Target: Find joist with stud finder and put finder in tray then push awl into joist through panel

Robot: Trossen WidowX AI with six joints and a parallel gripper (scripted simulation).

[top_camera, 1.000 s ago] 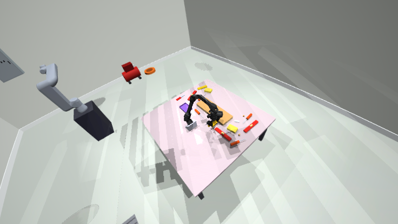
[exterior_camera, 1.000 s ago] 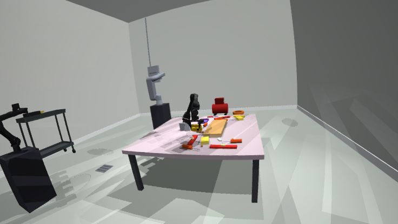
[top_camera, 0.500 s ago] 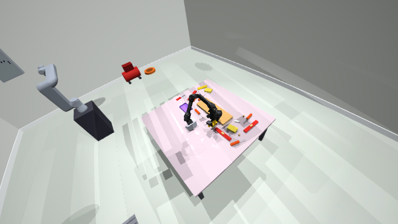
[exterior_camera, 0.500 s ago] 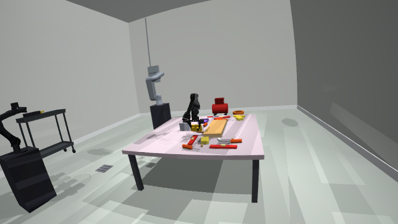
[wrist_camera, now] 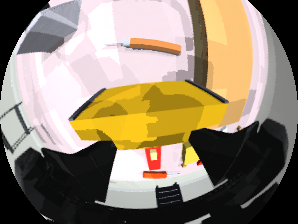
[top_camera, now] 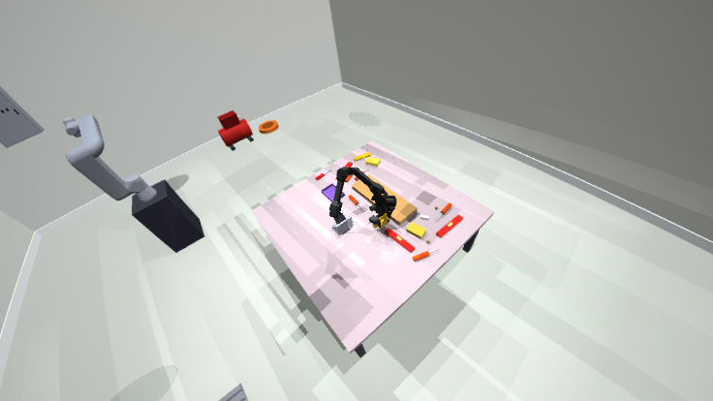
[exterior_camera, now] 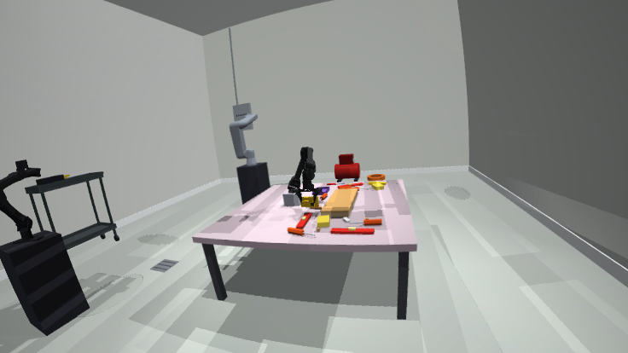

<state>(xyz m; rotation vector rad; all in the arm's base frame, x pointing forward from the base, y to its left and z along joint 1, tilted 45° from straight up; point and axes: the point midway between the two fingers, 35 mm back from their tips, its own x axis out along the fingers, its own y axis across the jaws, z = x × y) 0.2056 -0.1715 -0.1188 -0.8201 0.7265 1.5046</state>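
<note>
Right now the yellow stud finder is 10 mm to the left of my gripper tip and 10 mm ahead of it. From my gripper tip the other things lie so: orange-handled awl: 110 mm to the left, 70 mm below, 20 mm behind; then purple tray: 540 mm to the left, 70 mm behind, 60 mm below.
</note>
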